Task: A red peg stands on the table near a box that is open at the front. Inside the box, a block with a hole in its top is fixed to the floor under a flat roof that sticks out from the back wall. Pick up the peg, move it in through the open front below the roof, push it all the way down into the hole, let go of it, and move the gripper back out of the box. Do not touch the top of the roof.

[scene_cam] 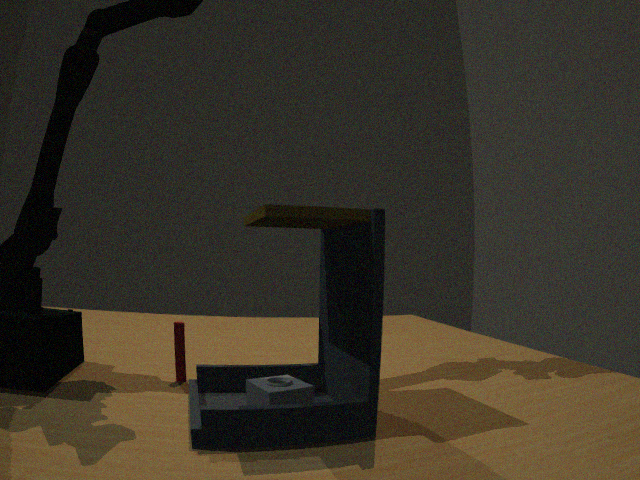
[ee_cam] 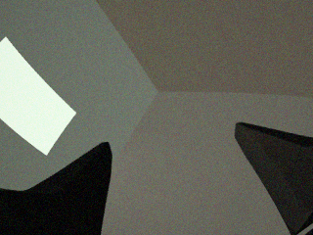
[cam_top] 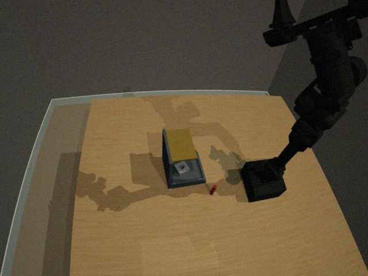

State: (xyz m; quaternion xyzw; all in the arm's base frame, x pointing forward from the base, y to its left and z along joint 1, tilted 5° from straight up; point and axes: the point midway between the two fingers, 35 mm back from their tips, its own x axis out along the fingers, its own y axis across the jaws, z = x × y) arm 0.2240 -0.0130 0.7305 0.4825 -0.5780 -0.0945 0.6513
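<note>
Right now my gripper tip is 20 mm past the red peg, 10 mm to the left of it and 790 mm above it. The rest, counted from my gripper tip: back wall: 170 mm ahead, 130 mm to the right, 720 mm below; yellow roof: 120 mm ahead, 140 mm to the right, 620 mm below.
</note>
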